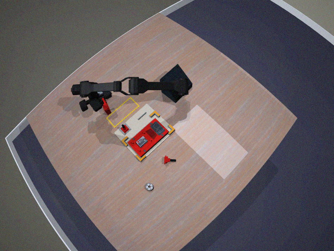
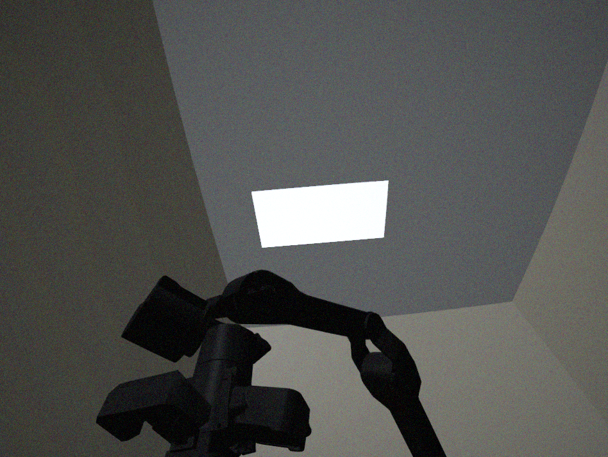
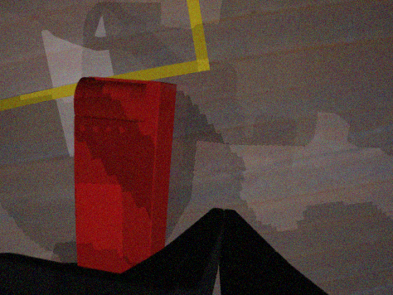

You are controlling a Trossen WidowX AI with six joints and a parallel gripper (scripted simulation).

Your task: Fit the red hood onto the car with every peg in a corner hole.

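The red hood lies 3 cm behind my gripper tip, 1 cm to the left of it and 2 cm below it. Round my gripper tip: grey engine block (5 cm behind, 33 cm to the left, 3 cm below).
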